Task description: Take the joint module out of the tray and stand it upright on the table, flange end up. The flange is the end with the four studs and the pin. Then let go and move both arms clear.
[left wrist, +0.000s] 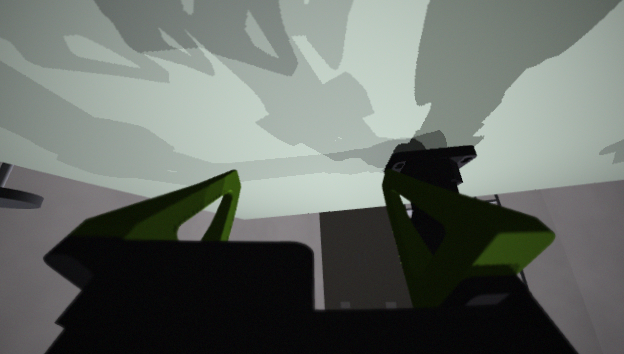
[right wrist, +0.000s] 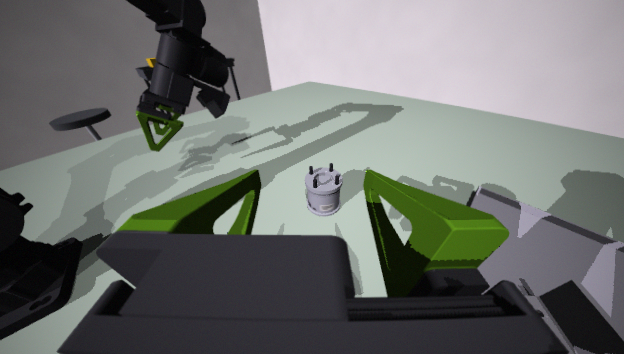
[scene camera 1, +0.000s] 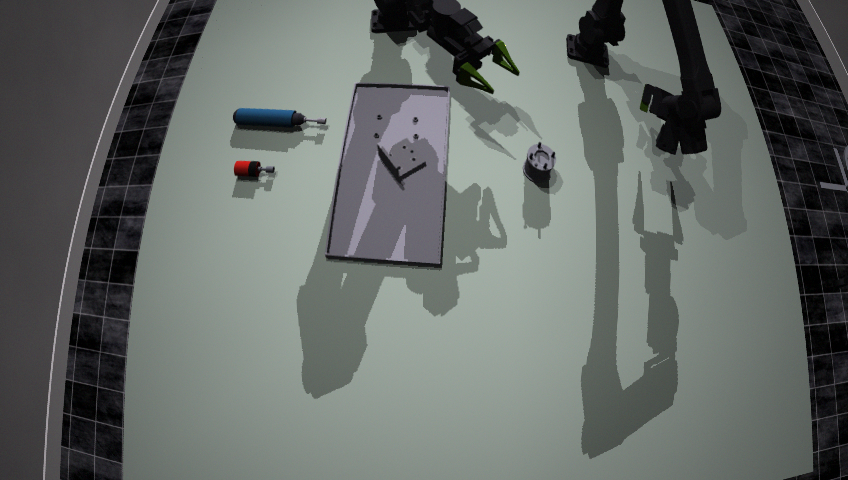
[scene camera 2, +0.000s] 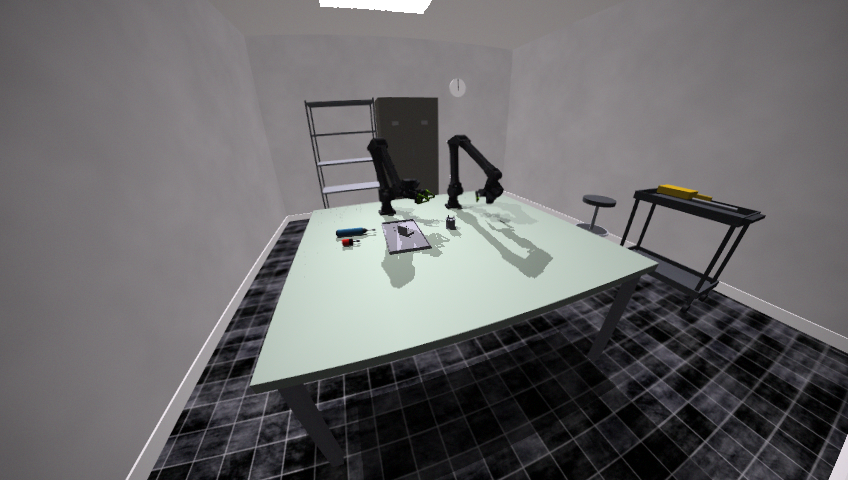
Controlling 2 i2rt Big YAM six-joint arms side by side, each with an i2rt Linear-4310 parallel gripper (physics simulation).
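Where they show: left gripper, fingertip midpoint: (left wrist: pixel 311 177) (right wrist: pixel 157 142) (scene camera 2: pixel 483 201); right gripper, fingertip midpoint: (right wrist: pixel 312 177) (scene camera 1: pixel 506 83) (scene camera 2: pixel 432 198); left arm's base, origin of the base link: (left wrist: pixel 424 160) (right wrist: pixel 38 286) (scene camera 1: pixel 587 52) (scene camera 2: pixel 452 206); right arm's base, origin of the base link: (scene camera 1: pixel 394 21) (scene camera 2: pixel 387 212).
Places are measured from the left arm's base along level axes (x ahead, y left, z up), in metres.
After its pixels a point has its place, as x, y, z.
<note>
The joint module (scene camera 1: pixel 539 163) @(0.430, -0.140, 0.060) (scene camera 2: pixel 450 223) @(0.439, -0.143, 0.038) (right wrist: pixel 324 195) @(0.395, -0.158, 0.048), a short grey cylinder, stands upright on the table, outside the tray (scene camera 1: pixel 386 231) @(0.607, -0.419, 0.004) (scene camera 2: pixel 410 245) @(0.611, -0.412, 0.004) (right wrist: pixel 525 250) @(0.568, -0.397, 0.004). Its flange end with the four dark studs faces up; I cannot pick out the pin. It does not show in the left wrist view. My right gripper (scene camera 1: pixel 505 83) @(0.318, -0.232, 0.171) (scene camera 2: pixel 428 197) @(0.318, -0.232, 0.171) (right wrist: pixel 312 177) @(0.318, -0.232, 0.171) is open and empty, apart from the module, above and behind it. My left gripper (left wrist: pixel 311 177) @(0.204, 0.166, 0.086) is open and empty, raised well away from the module; its green fingers are mostly hidden in scene camera 1.
The tray holds a dark angled bracket (scene camera 1: pixel 389 163) @(0.479, -0.437, 0.043) and several small fasteners. A blue tool (scene camera 1: pixel 264 117) @(0.394, -0.750, 0.038) (scene camera 2: pixel 351 232) @(0.402, -0.746, 0.025) and a short red tool (scene camera 1: pixel 245 168) @(0.526, -0.753, 0.033) (scene camera 2: pixel 347 242) @(0.534, -0.753, 0.022) lie left of the tray in both scene views. A cart and a stool stand beyond the table.
</note>
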